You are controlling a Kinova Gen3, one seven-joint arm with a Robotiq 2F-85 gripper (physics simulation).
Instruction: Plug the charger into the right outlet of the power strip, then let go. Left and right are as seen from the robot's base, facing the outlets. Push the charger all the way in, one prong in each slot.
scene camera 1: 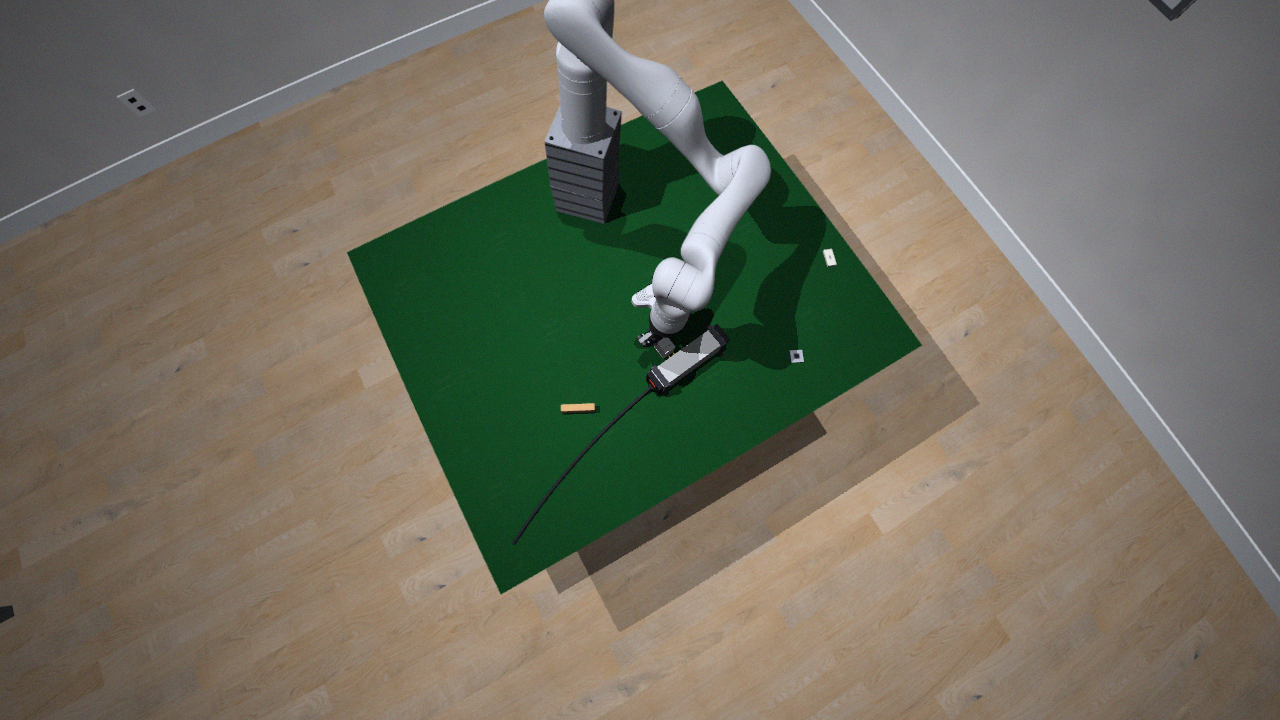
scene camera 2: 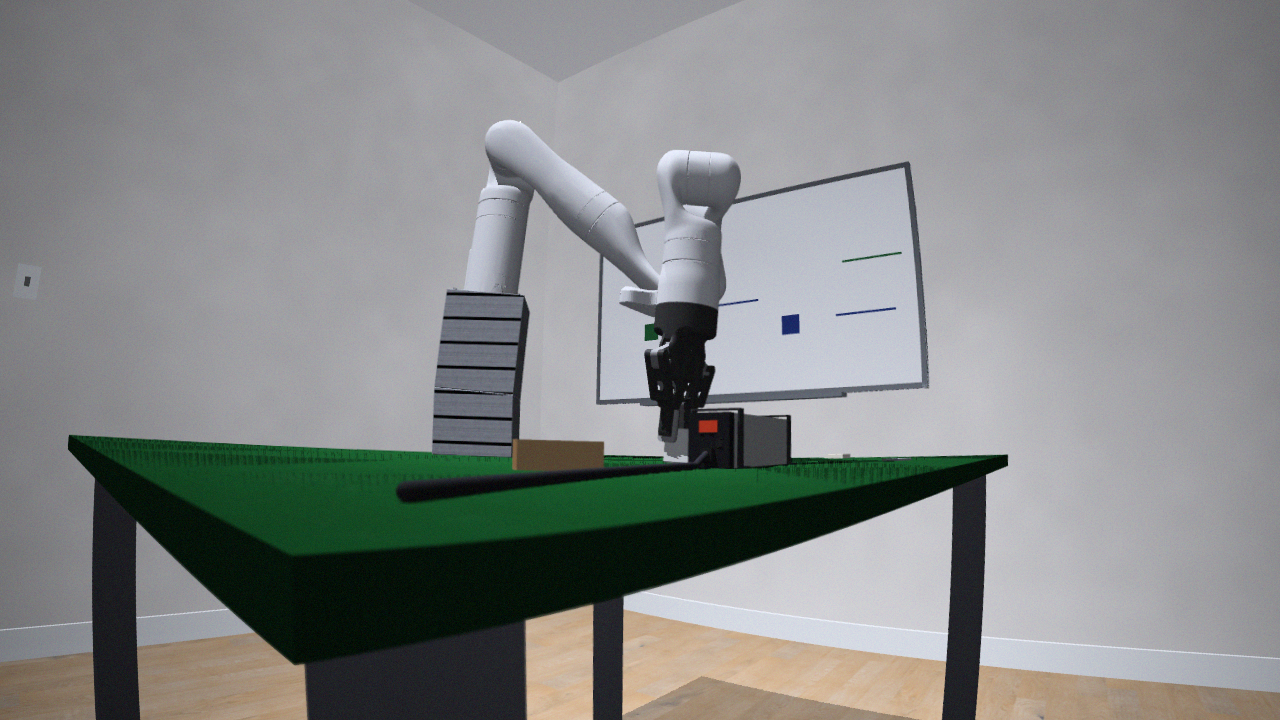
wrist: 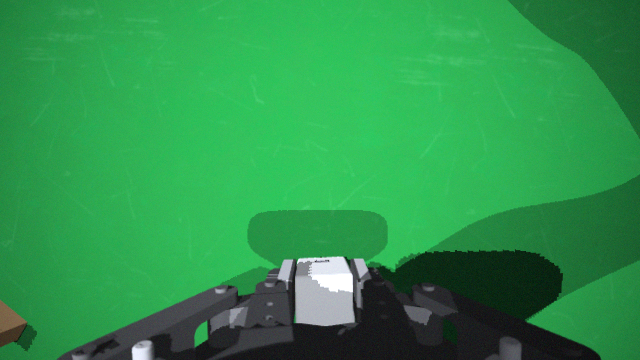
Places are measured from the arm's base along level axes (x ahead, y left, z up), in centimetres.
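Pixels of known places: gripper, fingertip midpoint: (scene camera 1: 658, 338) (scene camera 2: 674, 442) (wrist: 323, 276); arm's base, origin of the base link: (scene camera 1: 583, 125) (scene camera 2: 490, 300).
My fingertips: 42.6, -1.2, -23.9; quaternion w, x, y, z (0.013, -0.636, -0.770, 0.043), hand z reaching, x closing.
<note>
For each thing: its top centre in the pictures, then the offset to it from my fingertips, as dx, dy, dz. "pt": a spot on its surface instead. Level surfaces: height alone.
- pale grey block, middle of its top: (wrist: 323, 338) (scene camera 2: 694, 427) (scene camera 1: 665, 344) +2.6, +0.5, +1.7
- power strip, middle of its top: (scene camera 2: 745, 412) (scene camera 1: 688, 355) +7.5, +3.7, +3.5
- black cable, surface spot: (scene camera 2: 537, 480) pt +22.7, -37.3, -2.3
- green table, its level: dz -2.6
- orange-tan block, middle of its top: (scene camera 2: 558, 440) (scene camera 1: 577, 407) +7.3, -23.3, -0.1
My gripper (scene camera 1: 656, 342) (scene camera 2: 677, 431) (wrist: 323, 276) is shut on the charger, a pale grey block (scene camera 1: 664, 348) (scene camera 2: 675, 446) (wrist: 325, 302), held low over the table between both fingers. The power strip (scene camera 1: 689, 360) (scene camera 2: 762, 440) lies with its outlet side toward the robot base. In scene camera 1 the charger is close beside that side, facing the half nearer the cable, which is the right half from the base. A very small gap seems to show there. The outlet slots and the prong tips are hidden, so I cannot tell whether the prongs are in any slots. The strip does not show in the wrist view.
A black cable (scene camera 1: 572, 461) (scene camera 2: 537, 480) runs from the strip's red-switch end across the green table (scene camera 1: 447, 295) (scene camera 2: 402, 537). An orange-tan block (scene camera 1: 577, 408) (scene camera 2: 558, 454) (wrist: 9, 324) lies near the cable. Two small pale plates (scene camera 1: 829, 257) (scene camera 1: 796, 356) lie beyond the strip.
</note>
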